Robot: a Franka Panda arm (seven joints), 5 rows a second.
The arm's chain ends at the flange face. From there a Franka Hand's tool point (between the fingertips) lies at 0.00 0.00 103.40 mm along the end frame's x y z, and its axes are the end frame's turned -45 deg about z.
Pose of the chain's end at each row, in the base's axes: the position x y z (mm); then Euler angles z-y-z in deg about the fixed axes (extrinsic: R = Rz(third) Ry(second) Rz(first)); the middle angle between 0 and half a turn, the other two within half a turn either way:
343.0 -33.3 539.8 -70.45 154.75 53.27
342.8 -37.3 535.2 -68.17 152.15 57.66
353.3 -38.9 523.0 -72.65 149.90 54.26
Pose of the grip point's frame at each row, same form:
369.4 2.1 446.3 -115.45 154.75 53.27
368.6 3.5 443.8 -113.17 152.15 57.66
383.6 3.2 433.5 -117.65 149.90 54.26

